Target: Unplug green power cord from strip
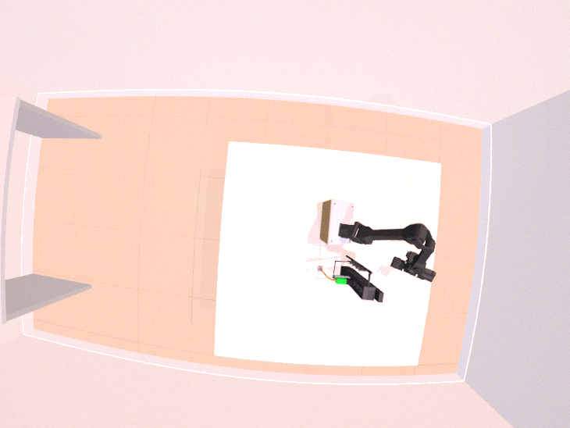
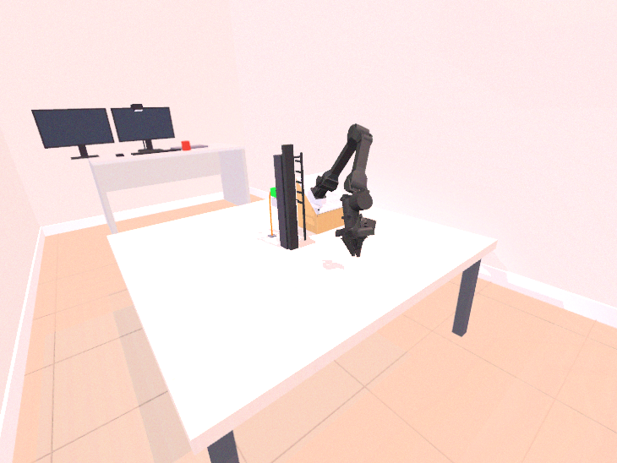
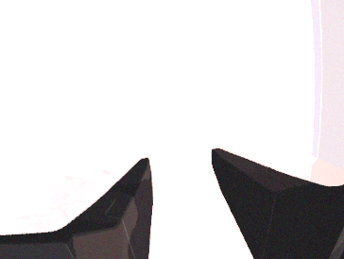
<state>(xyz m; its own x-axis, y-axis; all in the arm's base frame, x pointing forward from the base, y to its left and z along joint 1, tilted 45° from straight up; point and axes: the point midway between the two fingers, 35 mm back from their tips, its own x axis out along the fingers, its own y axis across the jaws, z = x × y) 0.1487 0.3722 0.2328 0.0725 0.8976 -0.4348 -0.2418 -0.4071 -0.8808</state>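
My gripper tip is now 7 cm short of the green plug, 40 cm to the left of it and 18 cm below it. The rest, counted from my gripper tip: grey anchor: 8 cm ahead, 48 cm to the right, 5 cm below.
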